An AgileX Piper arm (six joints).
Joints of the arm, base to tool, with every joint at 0 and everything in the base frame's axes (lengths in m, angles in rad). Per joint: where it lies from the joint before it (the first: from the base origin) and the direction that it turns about. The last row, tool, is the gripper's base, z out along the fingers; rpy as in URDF.
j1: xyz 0 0 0.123 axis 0 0 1
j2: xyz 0 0 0 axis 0 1 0
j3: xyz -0.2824 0 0.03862 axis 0 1 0
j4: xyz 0.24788 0 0.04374 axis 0.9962 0 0.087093
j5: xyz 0 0 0 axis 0 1 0
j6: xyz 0.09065 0 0.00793 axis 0.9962 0 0.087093
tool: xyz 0 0 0 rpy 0 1.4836 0
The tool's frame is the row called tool.
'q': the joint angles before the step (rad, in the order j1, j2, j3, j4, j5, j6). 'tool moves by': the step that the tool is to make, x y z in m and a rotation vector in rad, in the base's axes. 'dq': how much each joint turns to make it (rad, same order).
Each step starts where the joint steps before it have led.
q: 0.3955 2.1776 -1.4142 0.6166 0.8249 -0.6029
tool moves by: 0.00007 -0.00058 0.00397 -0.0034 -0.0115 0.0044
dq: 0.0000 -0.0103 0.0000 -0.0101 0.0001 0.0021
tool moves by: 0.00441 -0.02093 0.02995 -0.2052 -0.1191 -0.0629
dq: 0.0000 -0.0905 0.0000 -0.3412 -0.0259 0.2693
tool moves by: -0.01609 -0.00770 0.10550 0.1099 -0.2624 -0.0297
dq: 0.0000 -0.2611 0.0046 -0.0054 -0.0339 0.0261
